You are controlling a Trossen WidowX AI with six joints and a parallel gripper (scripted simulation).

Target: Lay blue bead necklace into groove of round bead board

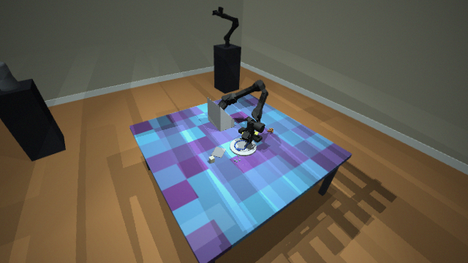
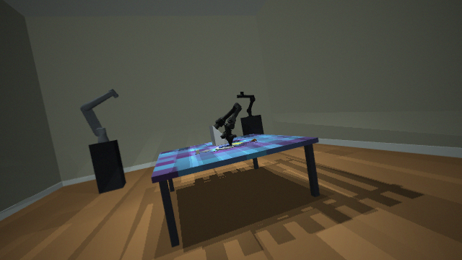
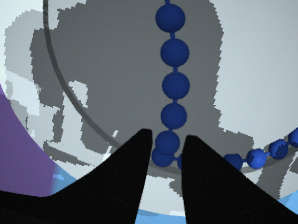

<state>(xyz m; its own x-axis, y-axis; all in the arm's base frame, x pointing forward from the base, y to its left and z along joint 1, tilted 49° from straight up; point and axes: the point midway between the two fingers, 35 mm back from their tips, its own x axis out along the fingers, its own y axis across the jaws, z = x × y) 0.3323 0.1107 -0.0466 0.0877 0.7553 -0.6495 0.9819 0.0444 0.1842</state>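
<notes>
Right now the round white bead board is 1 cm behind my gripper tip, 5 cm to the right of it and 1 cm below it. Also, from my gripper tip: cream cube (2 cm behind, 33 cm to the right); yellow patch (11 cm behind, 11 cm to the left, 1 cm below); flat grey square (7 cm behind, 24 cm to the right, 1 cm below).
</notes>
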